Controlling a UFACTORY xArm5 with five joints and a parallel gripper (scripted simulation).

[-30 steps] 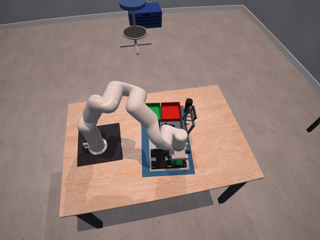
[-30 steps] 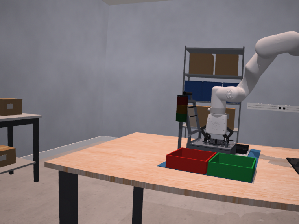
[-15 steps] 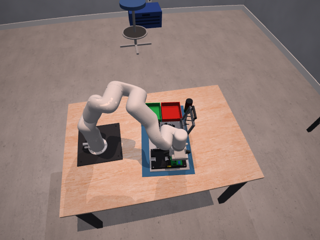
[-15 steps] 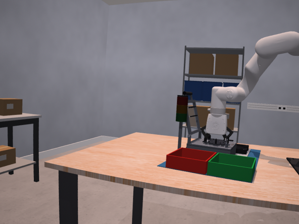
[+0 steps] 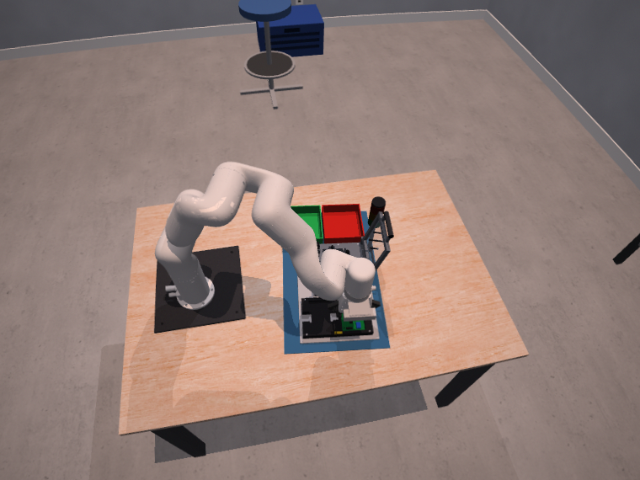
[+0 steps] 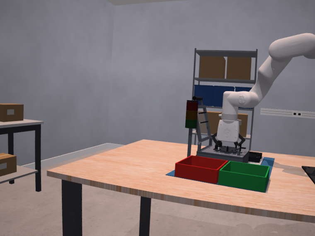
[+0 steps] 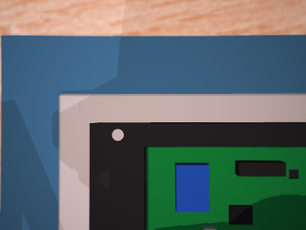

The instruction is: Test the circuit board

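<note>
My gripper is now right at the green circuit board. Also, from my hand: red bin (370 mm to the left, 30 mm ahead, 10 mm below); then lid (160 mm to the left, 160 mm above, 100 mm ahead); then green bin (380 mm to the left, 110 mm behind, 10 mm below).
</note>
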